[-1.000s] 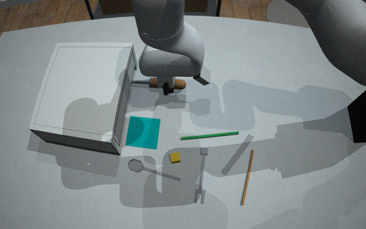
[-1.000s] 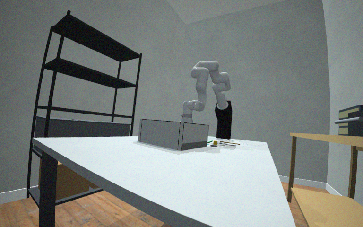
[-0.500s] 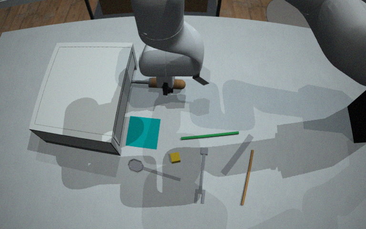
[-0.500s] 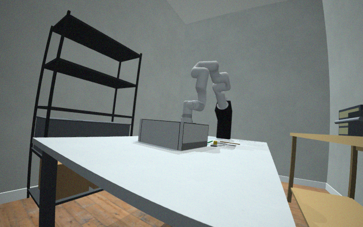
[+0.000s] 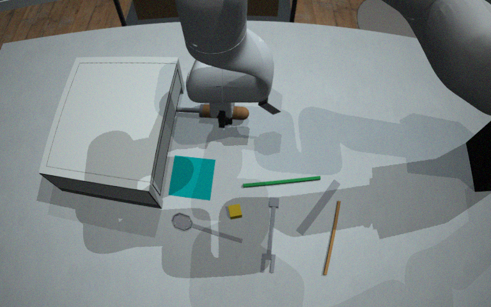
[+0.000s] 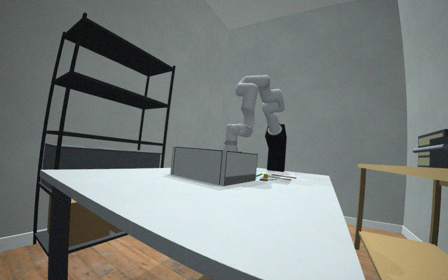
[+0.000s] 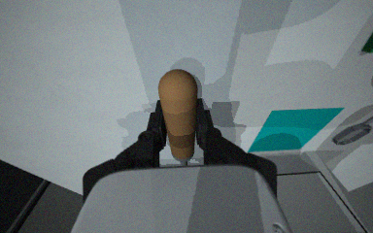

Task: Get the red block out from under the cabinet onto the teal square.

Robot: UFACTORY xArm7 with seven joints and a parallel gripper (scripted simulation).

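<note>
Now: the grey flat bar 27 cm behind my hand, 14 cm to the left of it and 2 cm below it. Also, from my hand: green stick: 18 cm behind, 11 cm to the left, 2 cm below; teal square: 17 cm to the left, 2 cm below, 2 cm ahead; yellow cube: 21 cm to the left, 10 cm behind, 1 cm below.
</note>
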